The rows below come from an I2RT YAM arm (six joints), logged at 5 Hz.
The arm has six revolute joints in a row. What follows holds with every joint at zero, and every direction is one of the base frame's. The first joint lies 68 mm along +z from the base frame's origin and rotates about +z. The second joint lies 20 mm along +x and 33.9 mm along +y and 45.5 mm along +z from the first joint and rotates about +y. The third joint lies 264 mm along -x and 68.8 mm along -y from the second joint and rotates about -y. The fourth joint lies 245 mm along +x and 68.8 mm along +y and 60 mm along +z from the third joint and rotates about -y. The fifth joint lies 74 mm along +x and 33.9 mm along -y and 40.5 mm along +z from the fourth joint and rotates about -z. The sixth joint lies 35.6 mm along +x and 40.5 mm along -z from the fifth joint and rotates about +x. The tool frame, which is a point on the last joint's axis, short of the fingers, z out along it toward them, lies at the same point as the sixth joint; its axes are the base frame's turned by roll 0, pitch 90 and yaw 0 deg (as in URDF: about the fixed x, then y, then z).
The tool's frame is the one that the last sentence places.
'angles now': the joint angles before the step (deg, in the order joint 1, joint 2, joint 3, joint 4, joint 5, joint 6). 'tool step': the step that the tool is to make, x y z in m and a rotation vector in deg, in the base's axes. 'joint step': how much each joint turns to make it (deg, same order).
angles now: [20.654, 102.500, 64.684, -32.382, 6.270, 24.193]
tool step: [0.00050, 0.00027, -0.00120, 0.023, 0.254, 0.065]
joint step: [0.000, 0.290, 0.103, -0.039, -0.127, -0.024]
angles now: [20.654, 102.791, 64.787, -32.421, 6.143, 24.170]
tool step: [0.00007, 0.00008, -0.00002, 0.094, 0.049, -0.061]
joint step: [0.000, 0.027, 0.034, -0.029, -0.079, 0.093]
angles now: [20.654, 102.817, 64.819, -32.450, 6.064, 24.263]
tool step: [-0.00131, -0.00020, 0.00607, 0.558, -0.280, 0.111]
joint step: [0.001, -0.945, 0.263, -0.753, -0.436, 0.040]
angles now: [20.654, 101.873, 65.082, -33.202, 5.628, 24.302]
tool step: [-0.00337, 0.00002, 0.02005, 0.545, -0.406, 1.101]
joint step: [0.132, -2.437, 1.839, -3.631, -0.680, -0.785]
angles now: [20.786, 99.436, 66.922, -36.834, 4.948, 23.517]
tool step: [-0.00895, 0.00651, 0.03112, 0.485, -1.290, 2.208]
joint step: [1.563, -3.567, 3.022, -5.160, -0.214, -0.611]
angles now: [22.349, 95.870, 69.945, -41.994, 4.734, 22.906]
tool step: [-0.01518, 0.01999, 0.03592, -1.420, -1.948, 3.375]
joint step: [4.482, -2.763, 5.032, -6.636, 2.366, 0.213]
